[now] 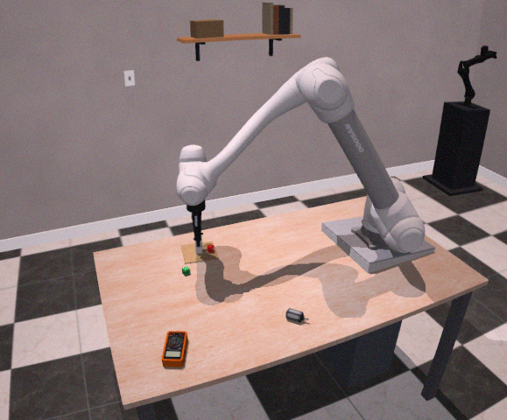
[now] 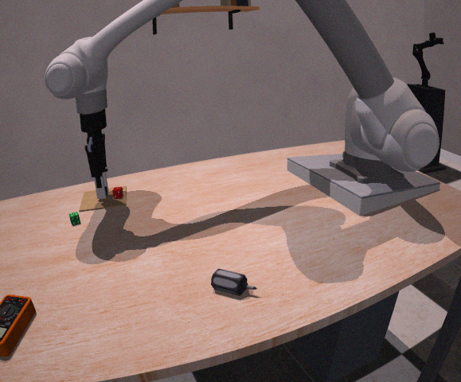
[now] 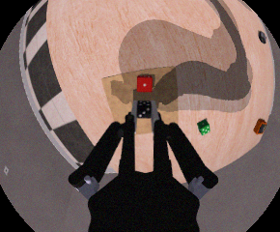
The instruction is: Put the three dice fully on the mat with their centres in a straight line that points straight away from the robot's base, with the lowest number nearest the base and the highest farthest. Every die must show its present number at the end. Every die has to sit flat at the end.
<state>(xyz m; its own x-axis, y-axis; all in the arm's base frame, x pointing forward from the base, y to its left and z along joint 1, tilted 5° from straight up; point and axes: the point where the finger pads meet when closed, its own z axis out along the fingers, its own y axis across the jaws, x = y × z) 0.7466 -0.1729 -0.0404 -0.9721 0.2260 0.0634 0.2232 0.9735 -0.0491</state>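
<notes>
Right now my hand is 2 cm above the black die. From my hand the other things lie so: tan mat 4 cm below; then red die 5 cm behind, 3 cm below, 1 cm to the left; then green die 13 cm to the left, 8 cm ahead, 3 cm below.
</notes>
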